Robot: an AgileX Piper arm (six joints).
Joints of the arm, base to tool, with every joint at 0 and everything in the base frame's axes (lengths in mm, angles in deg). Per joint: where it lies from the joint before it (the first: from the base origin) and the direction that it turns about. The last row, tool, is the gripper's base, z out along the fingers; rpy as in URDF.
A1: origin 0 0 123 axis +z
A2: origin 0 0 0 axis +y
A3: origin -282.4 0 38.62 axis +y
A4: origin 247.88 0 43.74 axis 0.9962 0 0.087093
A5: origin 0 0 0 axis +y
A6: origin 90.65 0 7.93 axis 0.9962 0 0.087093
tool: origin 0 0 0 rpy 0 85.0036 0
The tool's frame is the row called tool.
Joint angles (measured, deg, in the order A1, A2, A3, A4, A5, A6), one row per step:
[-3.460 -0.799 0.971 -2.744 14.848 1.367]
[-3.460 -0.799 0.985 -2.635 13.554 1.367]
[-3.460 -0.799 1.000 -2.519 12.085 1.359]
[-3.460 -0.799 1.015 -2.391 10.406 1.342]
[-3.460 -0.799 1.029 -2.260 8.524 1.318]
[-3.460 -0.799 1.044 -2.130 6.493 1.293]
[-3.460 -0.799 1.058 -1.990 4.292 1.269]
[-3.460 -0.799 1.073 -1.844 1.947 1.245]
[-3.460 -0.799 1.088 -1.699 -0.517 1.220]
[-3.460 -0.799 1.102 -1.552 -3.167 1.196]
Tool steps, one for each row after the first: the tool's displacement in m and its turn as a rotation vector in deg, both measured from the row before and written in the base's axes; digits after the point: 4 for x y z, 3 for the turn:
[0.0003 0.0001 0.0019 0.026 -1.282 0.070]
[0.0003 0.0001 0.0022 0.014 -1.456 0.077]
[0.0003 0.0001 0.0026 0.004 -1.666 0.084]
[0.0003 0.0001 0.0029 -0.013 -1.869 0.089]
[0.0002 0.0001 0.0031 -0.024 -2.017 0.090]
[0.0001 0.0001 0.0034 -0.023 -2.188 0.091]
[-0.0001 0.0001 0.0036 -0.026 -2.331 0.090]
[-0.0003 0.0001 0.0038 -0.035 -2.450 0.086]
[-0.0005 0.0001 0.0041 -0.043 -2.637 0.084]

